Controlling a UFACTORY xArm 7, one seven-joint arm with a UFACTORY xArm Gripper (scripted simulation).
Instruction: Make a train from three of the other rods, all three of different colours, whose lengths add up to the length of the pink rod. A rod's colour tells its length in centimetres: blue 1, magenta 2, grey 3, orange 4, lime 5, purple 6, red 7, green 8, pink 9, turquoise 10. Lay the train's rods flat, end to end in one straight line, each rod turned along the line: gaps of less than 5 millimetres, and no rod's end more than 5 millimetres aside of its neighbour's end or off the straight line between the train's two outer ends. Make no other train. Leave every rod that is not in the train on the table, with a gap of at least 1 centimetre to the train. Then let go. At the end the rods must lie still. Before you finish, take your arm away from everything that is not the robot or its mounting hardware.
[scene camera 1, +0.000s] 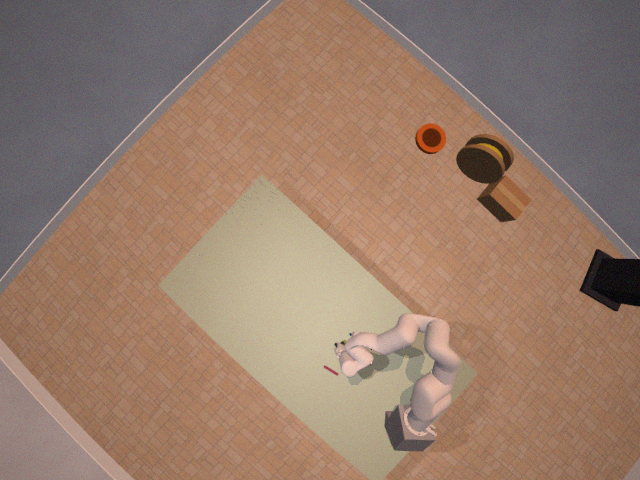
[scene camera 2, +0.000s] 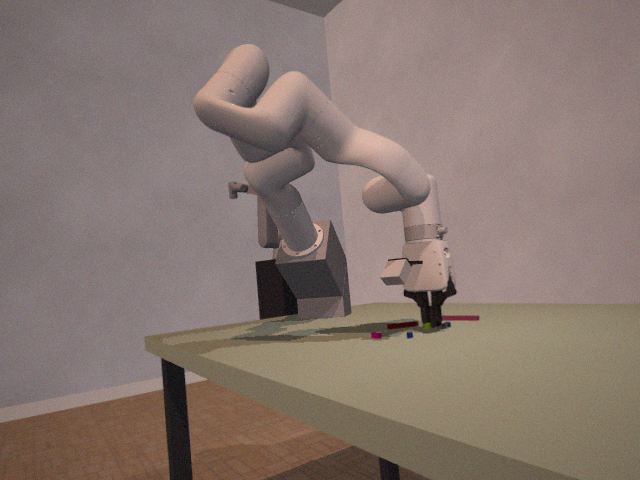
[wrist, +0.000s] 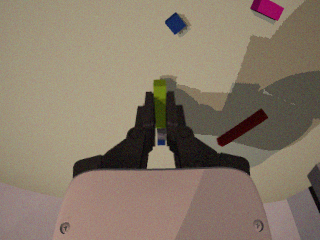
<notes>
In view: the gripper (scene camera 2: 432, 326).
The gripper shows as well in the wrist view (wrist: 160, 103).
</notes>
